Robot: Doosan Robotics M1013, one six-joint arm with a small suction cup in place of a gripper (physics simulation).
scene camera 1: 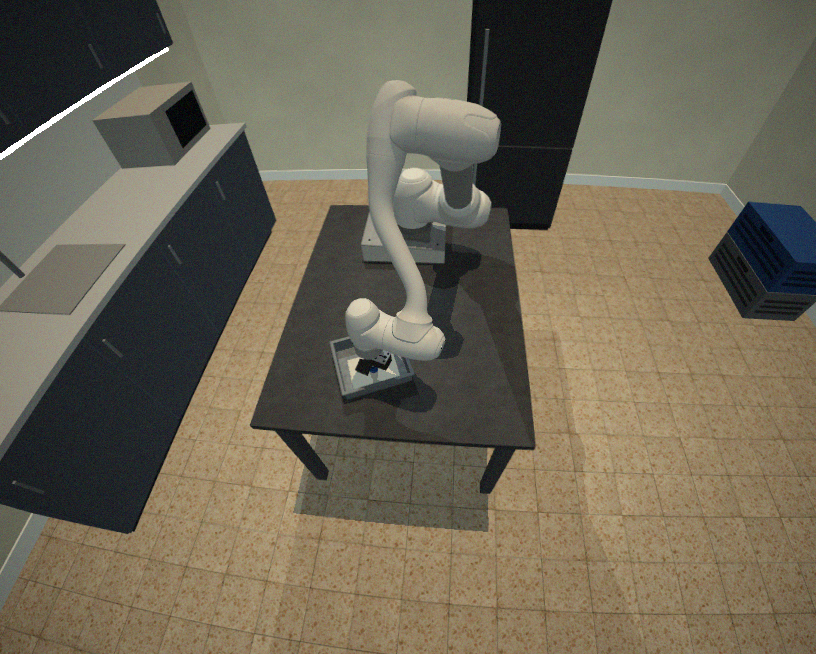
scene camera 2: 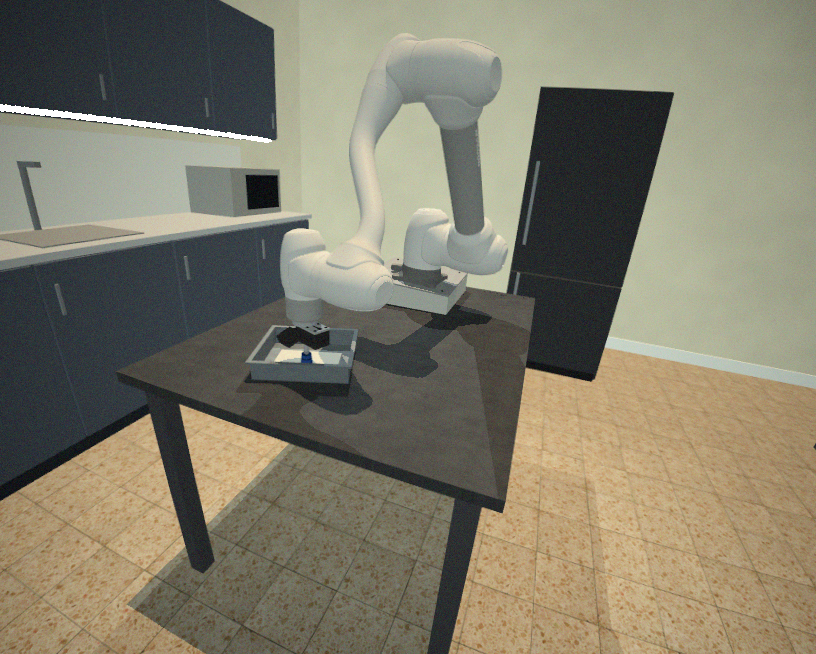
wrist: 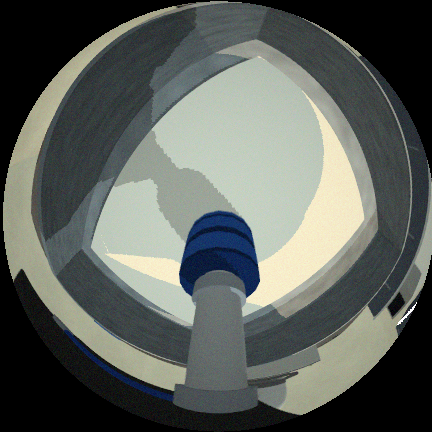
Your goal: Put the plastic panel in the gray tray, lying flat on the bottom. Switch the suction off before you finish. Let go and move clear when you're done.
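Seen in the pictures: hand at its tool point: [scene camera 1: 374, 371] [wrist: 220, 230]; arm's base at its link origin: [scene camera 1: 411, 227] [scene camera 2: 420, 278] [wrist: 266, 377].
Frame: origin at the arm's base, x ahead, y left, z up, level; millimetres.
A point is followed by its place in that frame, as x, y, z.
Observation:
The pale, flat plastic panel [scene camera 1: 352, 366] @[692, -111, -78] [scene camera 2: 288, 356] @[691, -94, -78] [wrist: 250, 125] @[737, -61, -78] is inside the gray tray [scene camera 1: 378, 390] @[768, -2, -79] [scene camera 2: 299, 372] @[765, 1, -62] [wrist: 90, 100], below its rim, and looks level. In the wrist view its edges run close along the tray walls, with narrow strips of tray showing around it. My blue suction cup [scene camera 1: 373, 369] [scene camera 2: 306, 356] [wrist: 219, 245] is down inside the tray, against the panel's top face, and holds it. The panel's underside is hidden, so I cannot tell whether it touches the bottom.
The tray stands on the dark table [scene camera 1: 476, 401] @[766, 326, -87] [scene camera 2: 422, 415] @[746, 309, -87], near its front left part. The arm's white base [scene camera 1: 403, 250] [scene camera 2: 429, 299] @[126, 90, -39] is at the table's back. A kitchen counter [scene camera 1: 170, 183] runs along the left. Blue and gray crates [scene camera 1: 776, 235] stand on the floor at the right.

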